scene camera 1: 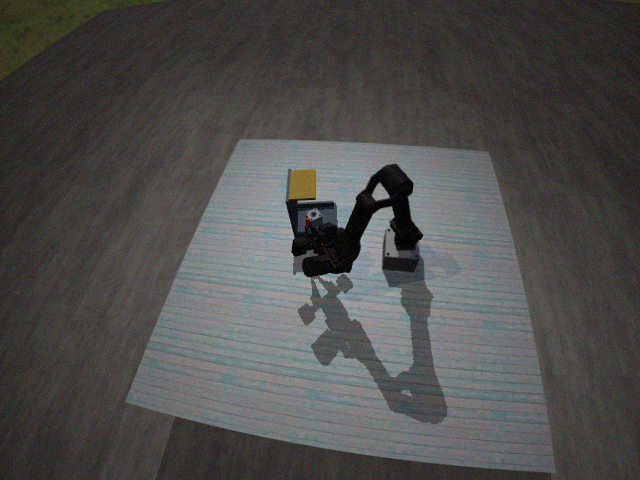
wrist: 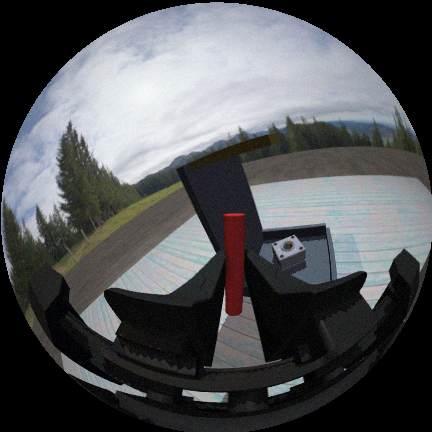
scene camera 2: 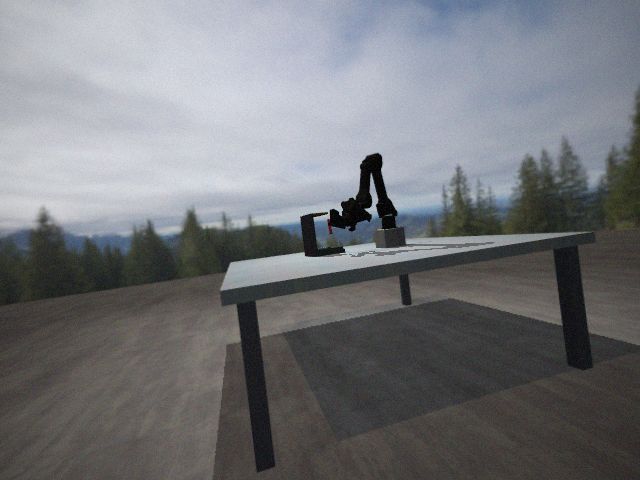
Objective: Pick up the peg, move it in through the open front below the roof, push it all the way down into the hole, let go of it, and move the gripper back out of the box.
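Frame: origin at the arm's base, x right, y up, z back, level; metres.
Seen in the pictures: gripper, fingertip midpoint: [scene camera 1: 307, 226] [wrist: 234, 255] [scene camera 2: 329, 224]; arm's base at its link origin: [scene camera 1: 405, 242] [scene camera 2: 389, 228].
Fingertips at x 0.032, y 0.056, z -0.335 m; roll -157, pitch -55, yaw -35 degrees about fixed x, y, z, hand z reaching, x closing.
Offsets run from my fingertips to a thing's top centre. "spot": to the spot under its first point. Level surfaces: height alone.
My gripper [wrist: 234, 255] is shut on the red peg {dx -0.005, dy +0.029, dz -0.001 m} [scene camera 1: 308, 223] [scene camera 2: 329, 226] [wrist: 234, 265] and holds it roughly upright, raised above the table. The box has a dark upright wall [scene camera 2: 309, 236] [wrist: 222, 200] and a yellow roof {dx +0.135, dy +0.069, dz +0.011 m} [scene camera 1: 302, 184] [scene camera 2: 319, 214] [wrist: 235, 151] on top. A light grey block {dx +0.144, dy -0.114, dz +0.003 m} [scene camera 1: 313, 213] [wrist: 289, 251] with a round hole in its top stands on the box's floor. In the wrist view the block is right of the peg and lower. The peg is outside the roofed part, apart from the block. The gripper's fingertips are hard to make out in both scene views.
The box's low rim {spot: dx +0.205, dy -0.129, dz +0.012 m} [scene camera 1: 316, 204] [wrist: 295, 229] runs around its floor. The arm's grey base block [scene camera 1: 400, 255] [scene camera 2: 389, 237] stands right of the box on the striped table top {dy -0.155 m} [scene camera 1: 248, 351] [scene camera 2: 268, 279]. The arm's shadow falls on the table.
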